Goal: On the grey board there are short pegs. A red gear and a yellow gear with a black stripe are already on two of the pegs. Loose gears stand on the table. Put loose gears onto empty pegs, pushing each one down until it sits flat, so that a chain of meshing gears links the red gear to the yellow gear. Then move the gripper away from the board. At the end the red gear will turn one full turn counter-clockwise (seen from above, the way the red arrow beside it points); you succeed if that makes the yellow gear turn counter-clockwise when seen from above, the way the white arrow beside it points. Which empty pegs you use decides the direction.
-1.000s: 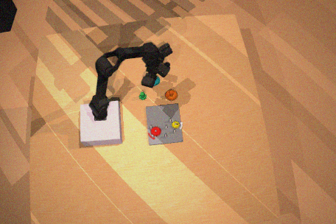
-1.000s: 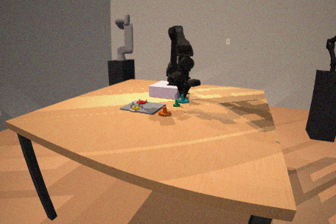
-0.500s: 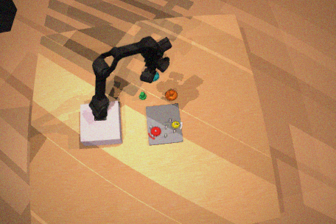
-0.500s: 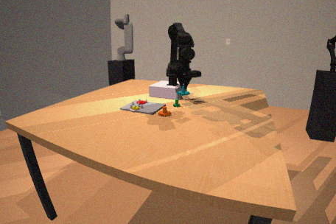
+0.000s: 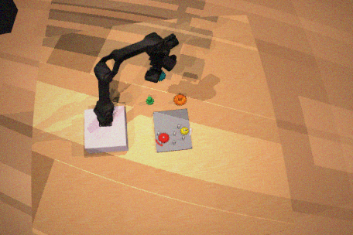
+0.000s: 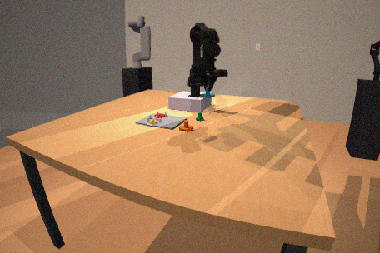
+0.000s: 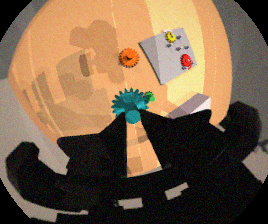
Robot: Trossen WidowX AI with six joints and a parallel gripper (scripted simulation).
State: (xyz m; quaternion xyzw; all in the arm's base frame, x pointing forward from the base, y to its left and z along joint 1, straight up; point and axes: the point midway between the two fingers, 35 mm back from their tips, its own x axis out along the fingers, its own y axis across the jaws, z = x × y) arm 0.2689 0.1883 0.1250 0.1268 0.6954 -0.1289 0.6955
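Right now the yellow gear is 24 cm to the right of my gripper tip, 15 cm below it and 11 cm ahead of it. Round my gripper tip: teal gear: 1 cm below; then orange gear: 15 cm below, 10 cm ahead, 6 cm to the right; then small green gear: 15 cm below, 6 cm to the right, 6 cm behind.
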